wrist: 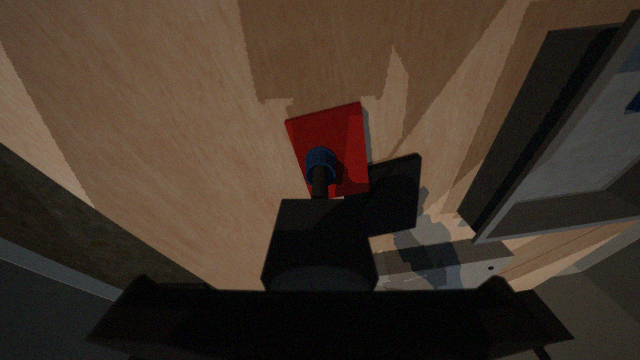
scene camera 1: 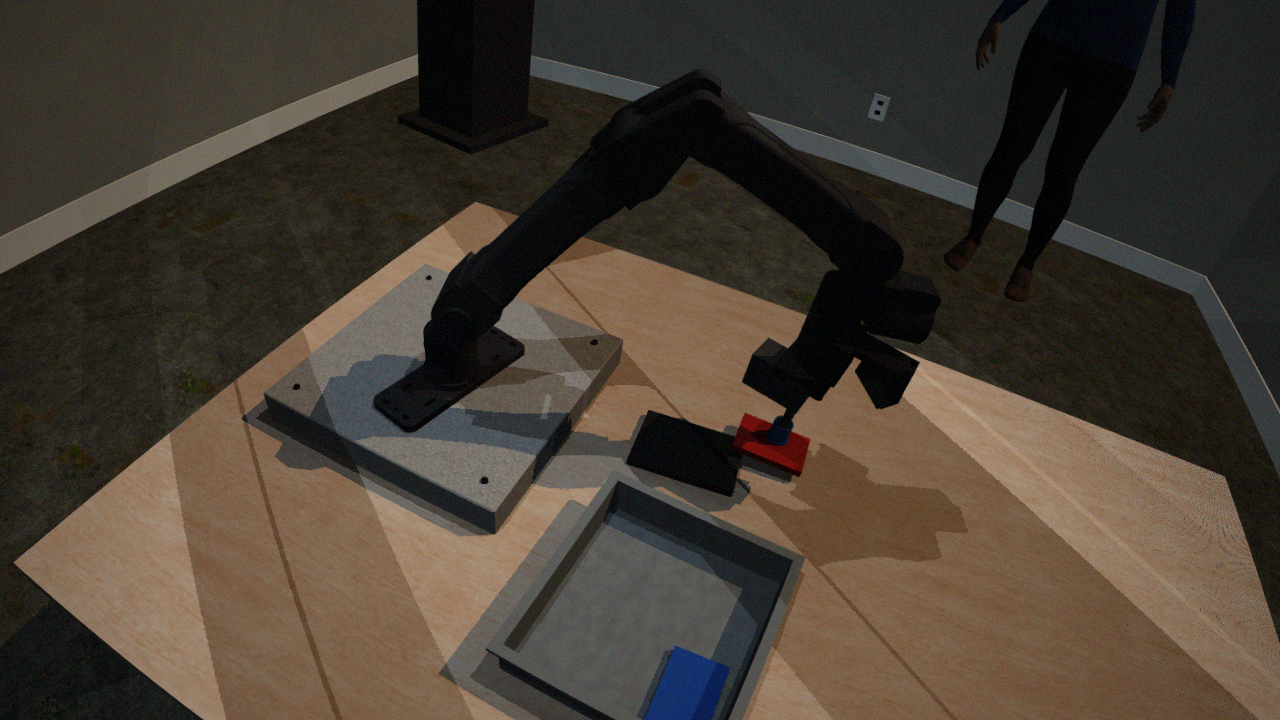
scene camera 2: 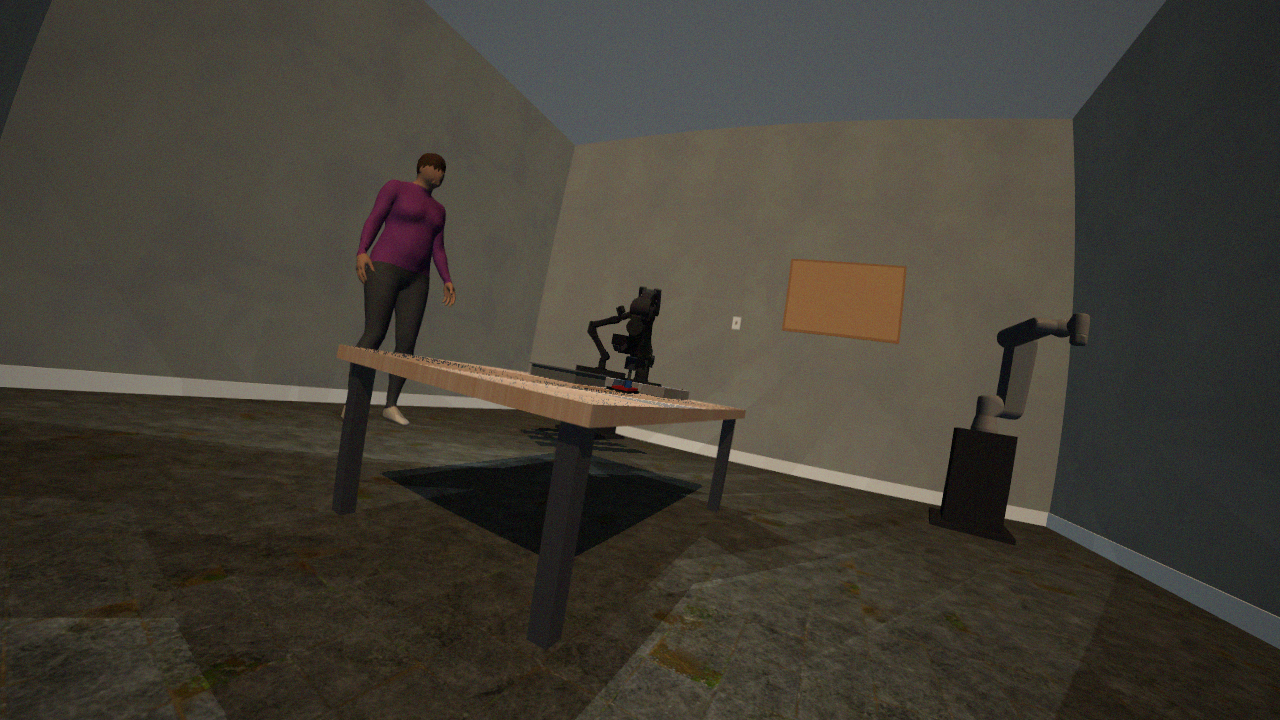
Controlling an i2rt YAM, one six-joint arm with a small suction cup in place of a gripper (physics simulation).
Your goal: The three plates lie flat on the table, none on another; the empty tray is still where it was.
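Places are measured from the arm's base along level axes (x ahead, y left, z up), in metres.
Pixels of known places: hand, its tool point: [wrist: 320,154] [scene camera 1: 775,443] [scene camera 2: 626,390]; arm's base, origin of its link: [scene camera 1: 452,377] [scene camera 2: 640,382].
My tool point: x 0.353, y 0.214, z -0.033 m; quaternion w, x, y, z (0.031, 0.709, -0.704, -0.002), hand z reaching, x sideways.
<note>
Ahead of a thing's pixels: the offset from my tool point to its top centre.
My suction cup [scene camera 1: 780,431] [scene camera 2: 628,383] [wrist: 320,162] is on the top of the red plate {0.002 m back, 0.012 m right, 0.014 m up} [scene camera 1: 751,429] [scene camera 2: 617,388] [wrist: 332,130] and holds it level, very low over the table. A thin shadow shows along its edge; whether it touches the table is too small to tell. The black plate {0.081 m back, 0.084 m right, 0.000 m up} [scene camera 1: 682,452] [wrist: 400,190] lies flat on the table right beside it. Their near edges meet or slightly overlap in the views; I cannot tell which. The blue plate {0.086 m ahead, 0.350 m right, 0.002 m up} [scene camera 1: 687,685] [wrist: 634,103] is inside the grey tray {0.017 m ahead, 0.306 m right, 0.040 m up} [scene camera 1: 698,528] [wrist: 550,212], partly cut off in both views.
The arm's grey base slab [scene camera 1: 501,447] [wrist: 480,270] stands on the wooden table [scene camera 1: 1056,537] [scene camera 2: 501,385], left of the black plate in scene camera 1. The tray's raised walls are close to the black plate. A person [scene camera 1: 1056,134] stands beyond the table.
</note>
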